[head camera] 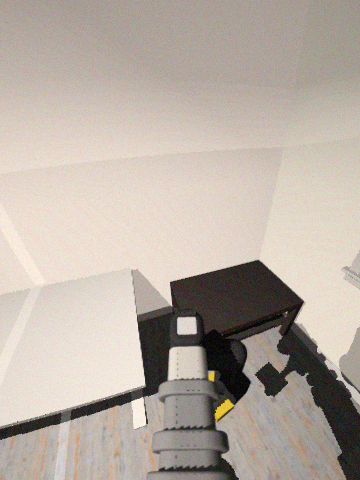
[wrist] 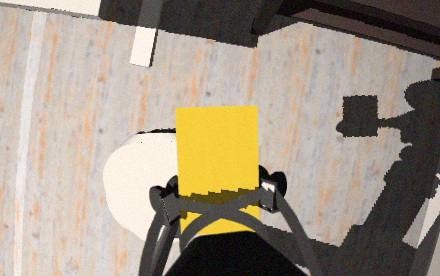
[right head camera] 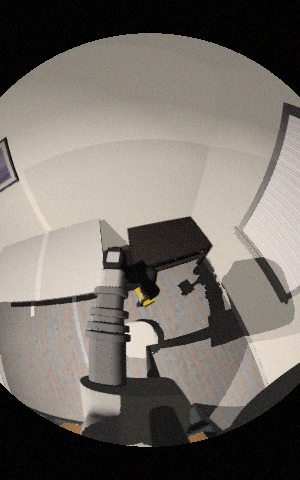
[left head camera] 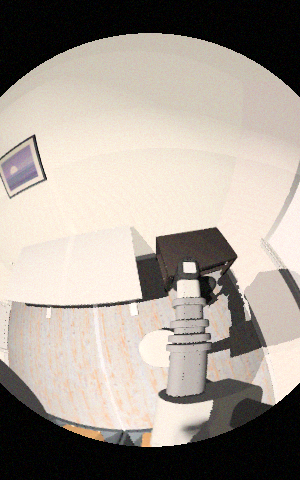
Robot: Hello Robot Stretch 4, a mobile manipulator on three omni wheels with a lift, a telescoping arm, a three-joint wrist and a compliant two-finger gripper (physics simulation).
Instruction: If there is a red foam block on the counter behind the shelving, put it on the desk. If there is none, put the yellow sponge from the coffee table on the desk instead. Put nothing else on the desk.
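Frame: origin at the robot's base, x left, y down, z back, level; metres.
Where they show: gripper, fingertip midpoint: (head camera: 218, 406) (wrist: 217, 185) (right head camera: 146, 300); robot's base, origin of the base link: (wrist: 167, 177) (right head camera: 137, 338) (left head camera: 159, 347).
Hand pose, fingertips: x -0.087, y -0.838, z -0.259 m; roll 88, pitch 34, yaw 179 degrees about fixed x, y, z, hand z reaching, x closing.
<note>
Things, the pixels of their top centre, and the offset from my fingertips. "*": a spot on its surface instead. Level surfaces: height alone.
- yellow sponge, middle of its top: (wrist: 218, 172) (head camera: 215, 393) (right head camera: 144, 294) dx +0.011, dy -0.046, dz -0.020 m
- dark brown table, its level: dy +0.416 m
- window, surface spot: (right head camera: 275, 200) * dx -0.971, dy -0.440, dz -0.438 m
My gripper (wrist: 217, 185) is shut on a yellow sponge (wrist: 218, 150) (head camera: 224, 410) (right head camera: 148, 302), a flat rectangular block held in the air above the floor. The arm hides part of the sponge in the head view. A dark brown table (head camera: 235, 295) (left head camera: 197, 244) (right head camera: 167, 240) stands by the wall beyond the gripper, and its edge shows at the top right of the wrist view. A large white-topped table (head camera: 70, 350) (left head camera: 80, 265) (right head camera: 55, 265) stands to its left. I cannot tell which of these is the desk. A red foam block does not show.
A dark gap lies between the white table and the brown table. A white leg (head camera: 139, 410) (wrist: 143, 47) stands under the white table's near right corner. My round white base (wrist: 137, 185) (right head camera: 141, 340) is below the arm. A window (right head camera: 275, 200) is on the right wall.
</note>
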